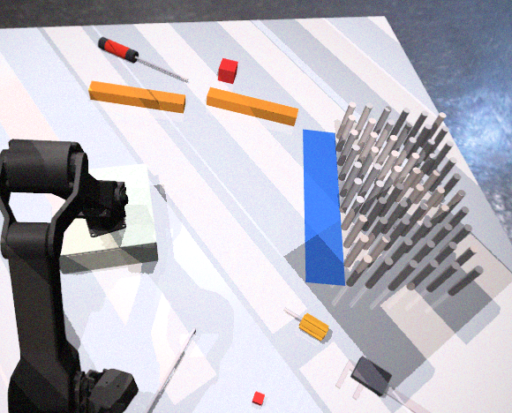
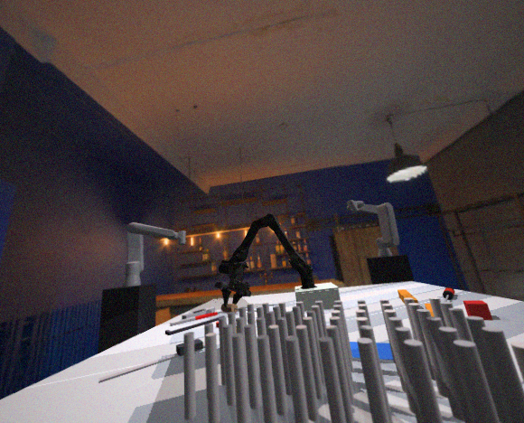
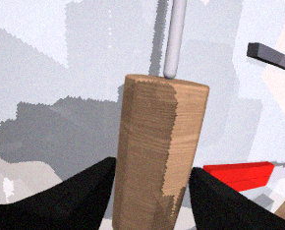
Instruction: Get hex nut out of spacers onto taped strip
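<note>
Right now the wooden-handled tool is 80 mm ahead of my gripper tip and 70 mm to the left of it. From my gripper tip the other things lie so: yellow-handled tool 360 mm ahead, 70 mm to the left; then blue taped strip 520 mm ahead, 320 mm to the left, 20 mm below; then small red cube 220 mm ahead, 10 mm to the right, 10 mm below.
</note>
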